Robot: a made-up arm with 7 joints.
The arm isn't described. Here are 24 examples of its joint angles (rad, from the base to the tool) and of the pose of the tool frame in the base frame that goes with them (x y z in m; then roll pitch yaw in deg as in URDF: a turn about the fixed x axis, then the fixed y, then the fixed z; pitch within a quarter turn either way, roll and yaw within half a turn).
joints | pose
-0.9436 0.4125 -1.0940 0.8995 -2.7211 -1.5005 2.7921 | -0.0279 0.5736 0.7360 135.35 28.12 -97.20
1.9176 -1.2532 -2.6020 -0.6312 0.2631 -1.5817 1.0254 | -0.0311 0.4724 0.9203 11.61 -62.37 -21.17
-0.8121 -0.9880 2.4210 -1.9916 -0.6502 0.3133 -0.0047 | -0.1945 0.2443 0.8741 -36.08 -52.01 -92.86
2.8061 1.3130 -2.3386 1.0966 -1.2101 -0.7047 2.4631 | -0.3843 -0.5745 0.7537 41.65 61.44 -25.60
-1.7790 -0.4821 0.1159 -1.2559 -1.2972 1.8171 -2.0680 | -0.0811 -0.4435 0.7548 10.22 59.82 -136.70
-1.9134 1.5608 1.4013 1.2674 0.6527 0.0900 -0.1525 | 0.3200 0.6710 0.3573 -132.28 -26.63 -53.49
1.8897 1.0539 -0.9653 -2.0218 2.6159 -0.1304 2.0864 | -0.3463 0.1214 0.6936 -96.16 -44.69 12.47
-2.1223 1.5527 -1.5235 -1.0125 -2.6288 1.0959 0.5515 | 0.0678 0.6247 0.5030 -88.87 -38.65 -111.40
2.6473 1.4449 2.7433 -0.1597 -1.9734 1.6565 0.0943 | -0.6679 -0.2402 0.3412 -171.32 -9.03 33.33
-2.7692 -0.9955 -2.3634 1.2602 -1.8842 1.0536 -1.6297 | 0.5117 -0.4155 0.4021 167.82 -56.87 -26.76
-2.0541 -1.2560 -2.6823 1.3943 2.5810 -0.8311 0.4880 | 0.0687 -0.5289 0.0734 143.71 12.08 -70.25
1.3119 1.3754 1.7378 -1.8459 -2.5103 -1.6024 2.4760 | 0.4831 -0.3198 0.4818 -79.16 15.43 -126.15
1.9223 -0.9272 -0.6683 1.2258 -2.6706 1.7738 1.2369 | 0.3289 0.2491 0.8897 -132.02 54.97 -28.34
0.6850 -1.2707 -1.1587 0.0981 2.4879 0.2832 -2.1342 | -0.6387 0.5260 0.7368 -92.46 -44.56 38.23
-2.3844 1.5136 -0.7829 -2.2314 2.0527 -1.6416 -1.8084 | -0.0715 0.2357 0.7178 -71.34 1.48 101.26
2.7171 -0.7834 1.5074 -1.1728 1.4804 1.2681 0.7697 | 0.5434 -0.1046 0.6276 122.38 54.43 164.90
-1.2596 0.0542 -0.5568 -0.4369 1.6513 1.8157 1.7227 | 0.2143 -0.0467 1.0233 -141.90 12.91 -78.27
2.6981 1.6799 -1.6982 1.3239 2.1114 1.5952 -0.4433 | -0.3596 -0.5176 0.2149 164.37 13.47 77.14
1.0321 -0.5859 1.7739 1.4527 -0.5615 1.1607 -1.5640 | -0.4667 -0.1055 0.6487 120.44 -64.09 -71.24
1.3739 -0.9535 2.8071 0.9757 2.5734 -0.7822 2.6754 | -0.3674 0.6235 0.4292 96.60 -6.09 -112.77
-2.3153 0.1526 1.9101 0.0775 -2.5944 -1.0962 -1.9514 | 0.0772 0.1173 1.2249 -94.71 9.96 -87.96
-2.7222 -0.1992 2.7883 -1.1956 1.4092 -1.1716 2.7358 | -0.3594 0.1424 0.9554 -111.00 52.76 31.76
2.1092 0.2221 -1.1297 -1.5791 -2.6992 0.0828 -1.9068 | -0.3621 0.3238 0.7891 53.51 18.55 -149.23
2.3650 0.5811 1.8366 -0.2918 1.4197 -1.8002 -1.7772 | -0.3634 -0.4412 0.8690 -173.79 -9.91 130.48
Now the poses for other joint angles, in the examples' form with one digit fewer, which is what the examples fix.
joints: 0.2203 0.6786 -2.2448 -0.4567 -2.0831 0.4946 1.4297
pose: 0.521 -0.349 0.987 -64.0 -55.2 144.3
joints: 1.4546 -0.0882 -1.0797 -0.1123 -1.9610 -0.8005 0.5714
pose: -0.026 -0.052 1.303 -17.3 -35.4 54.2
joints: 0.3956 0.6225 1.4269 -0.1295 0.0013 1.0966 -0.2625
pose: 0.397 -0.303 1.041 -79.4 56.3 -134.4
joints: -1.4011 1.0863 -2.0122 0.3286 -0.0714 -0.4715 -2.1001
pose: 0.018 0.816 0.816 -100.1 -26.5 -28.3
